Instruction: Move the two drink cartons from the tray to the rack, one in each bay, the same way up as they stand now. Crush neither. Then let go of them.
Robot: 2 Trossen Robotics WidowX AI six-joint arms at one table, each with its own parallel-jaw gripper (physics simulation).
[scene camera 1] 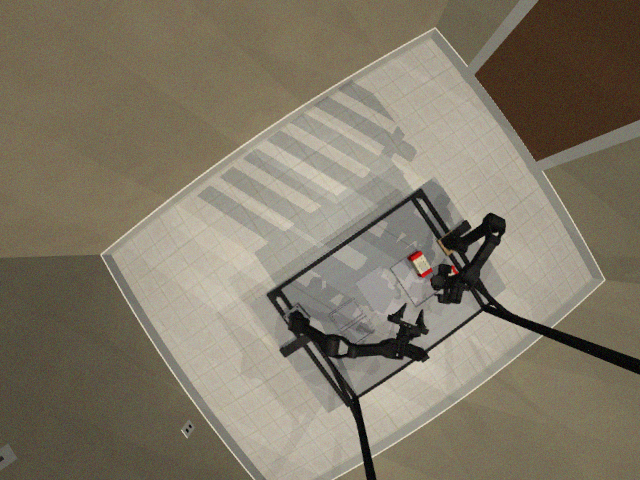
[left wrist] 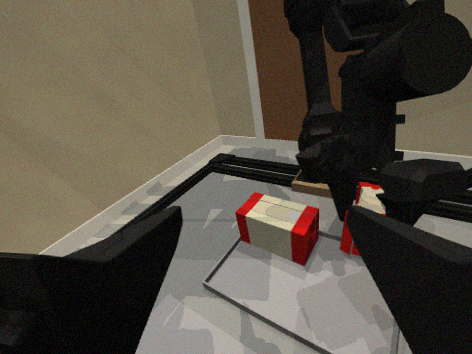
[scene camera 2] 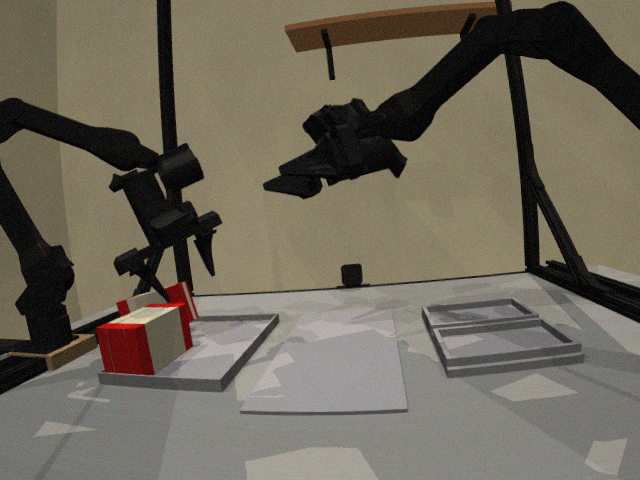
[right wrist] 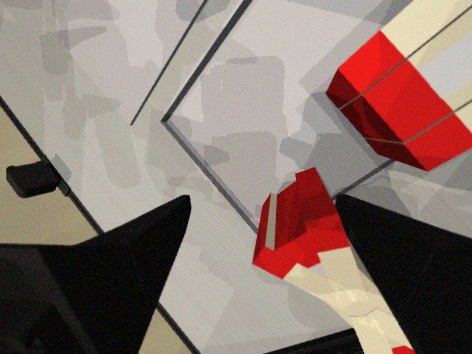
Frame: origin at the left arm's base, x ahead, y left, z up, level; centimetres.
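Seen in the pictures: left gripper, fingertip midpoint: (scene camera 1: 414,306) (left wrist: 264,214) (scene camera 2: 270,179); right gripper, fingertip midpoint: (scene camera 2: 191,288) (right wrist: 262,201); left arm's base, origin of the base link: (scene camera 1: 296,317); right arm's base, origin of the base link: (scene camera 1: 450,242) (scene camera 2: 52,343).
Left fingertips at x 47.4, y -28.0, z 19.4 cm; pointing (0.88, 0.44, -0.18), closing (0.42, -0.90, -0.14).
Note:
Offsets run from my left fingertips to a thing's middle.
A cream carton with red ends {dz -19.8, dx +18.5, dy +7.0 cm} (scene camera 1: 420,264) (scene camera 2: 165,330) (left wrist: 272,230) (right wrist: 415,95) lies lengthwise, straight-sided, at one end of the grey tray {dz -23.0, dx +13.1, dy +1.3 cm} (scene camera 2: 160,381) (left wrist: 260,312) (right wrist: 210,174). A second such carton {dz -19.3, dx +24.0, dy -6.7 cm} (scene camera 1: 453,270) (scene camera 2: 180,299) (left wrist: 370,197) (right wrist: 320,240) lies behind it in scene camera 2; its cream middle looks pinched in and creased, and it looks tilted. My right gripper (scene camera 2: 190,287) (left wrist: 364,233) (right wrist: 262,201) is open, just above it, one finger overlapping its side in the right wrist view. My left gripper (scene camera 1: 413,308) (scene camera 2: 272,178) (left wrist: 264,214) is open and empty, high up. The two-bay rack {dz -22.8, dx -27.6, dy +6.0 cm} (scene camera 2: 511,356) holds no carton.
A thin flat grey plate (scene camera 2: 330,382) lies between tray and rack. A small black block (scene camera 2: 351,274) stands at the table's far edge in scene camera 2. Black frame posts (scene camera 2: 166,93) rise around the table, and a wooden shelf (scene camera 2: 392,25) is on the wall.

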